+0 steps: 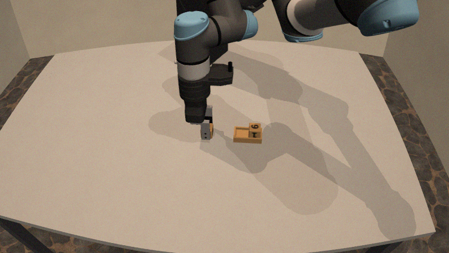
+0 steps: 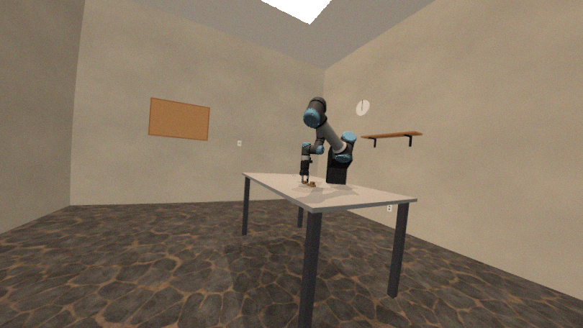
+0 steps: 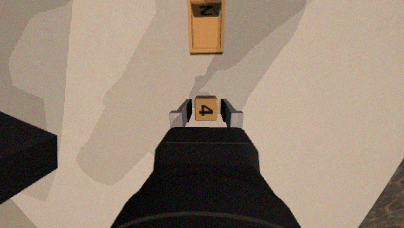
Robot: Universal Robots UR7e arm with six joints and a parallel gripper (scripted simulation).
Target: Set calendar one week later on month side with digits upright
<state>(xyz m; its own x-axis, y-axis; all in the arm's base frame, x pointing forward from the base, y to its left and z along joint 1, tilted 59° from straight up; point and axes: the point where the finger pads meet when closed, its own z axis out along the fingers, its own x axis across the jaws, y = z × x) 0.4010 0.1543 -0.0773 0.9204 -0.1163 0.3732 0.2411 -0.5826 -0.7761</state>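
My gripper is now 30 mm past the cube and 120 mm to the right of it. From my hand the other things lie so: orange tray 30 mm behind, 100 mm to the left, 20 mm below.
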